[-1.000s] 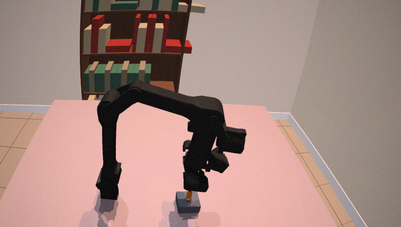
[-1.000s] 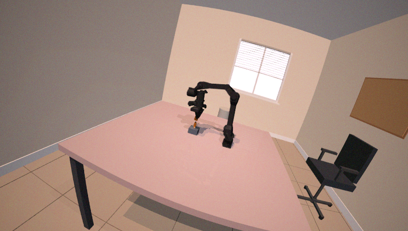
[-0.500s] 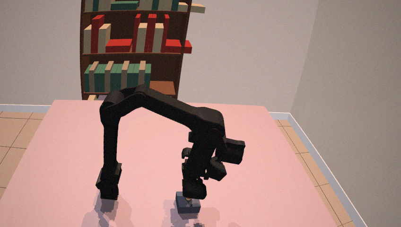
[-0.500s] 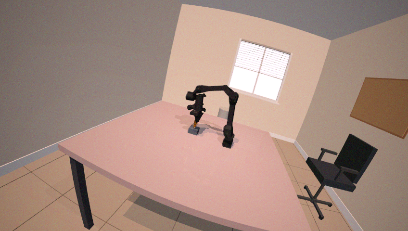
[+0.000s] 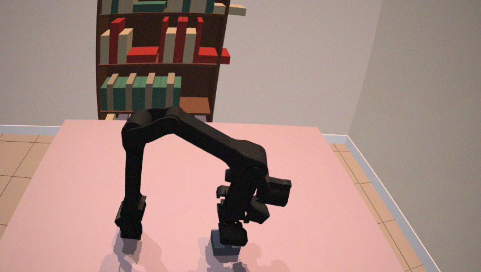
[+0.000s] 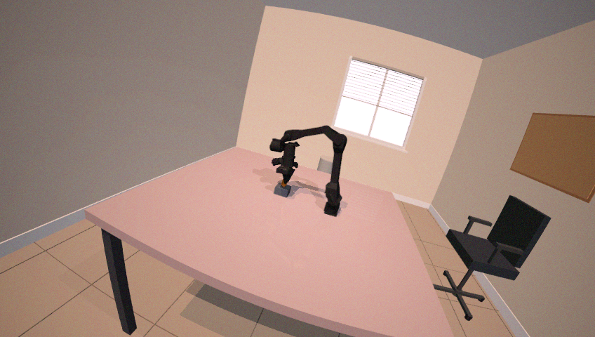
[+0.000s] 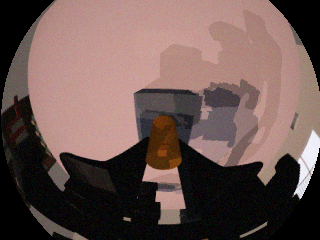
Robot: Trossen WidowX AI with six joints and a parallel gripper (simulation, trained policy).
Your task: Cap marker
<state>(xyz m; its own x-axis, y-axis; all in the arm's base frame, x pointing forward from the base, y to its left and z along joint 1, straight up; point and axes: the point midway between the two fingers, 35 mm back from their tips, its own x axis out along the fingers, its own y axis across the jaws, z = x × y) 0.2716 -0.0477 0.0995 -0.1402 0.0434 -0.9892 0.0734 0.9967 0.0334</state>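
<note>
Right now my gripper tip is 1 cm below the orange cap and 1 cm short of it. Round my gripper tip: orange marker 1 cm ahead, 1 cm above; holder block 4 cm below, 1 cm ahead.
</note>
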